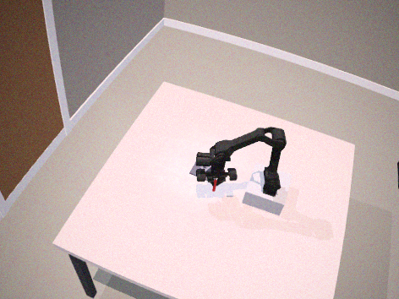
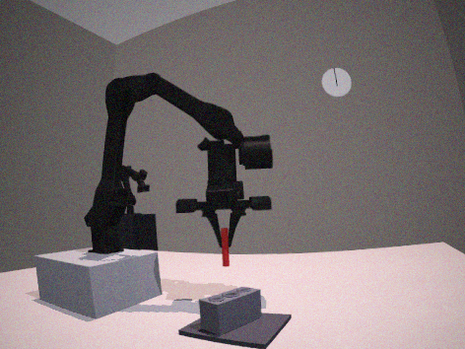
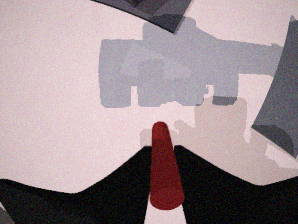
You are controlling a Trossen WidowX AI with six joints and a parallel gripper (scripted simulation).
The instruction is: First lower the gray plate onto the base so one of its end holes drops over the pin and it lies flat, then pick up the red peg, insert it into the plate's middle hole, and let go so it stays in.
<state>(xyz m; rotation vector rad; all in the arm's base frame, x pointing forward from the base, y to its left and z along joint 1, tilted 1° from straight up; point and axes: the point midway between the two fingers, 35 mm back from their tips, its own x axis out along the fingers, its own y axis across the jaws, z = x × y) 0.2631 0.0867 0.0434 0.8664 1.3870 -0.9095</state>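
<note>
My gripper tip is 8 cm short of the gray plate, 16 cm to the left of it and 7 cm above it. Round my gripper tip: dark flat base 9 cm ahead, 15 cm to the right, 10 cm below; then red peg right at my gripper tip.
</note>
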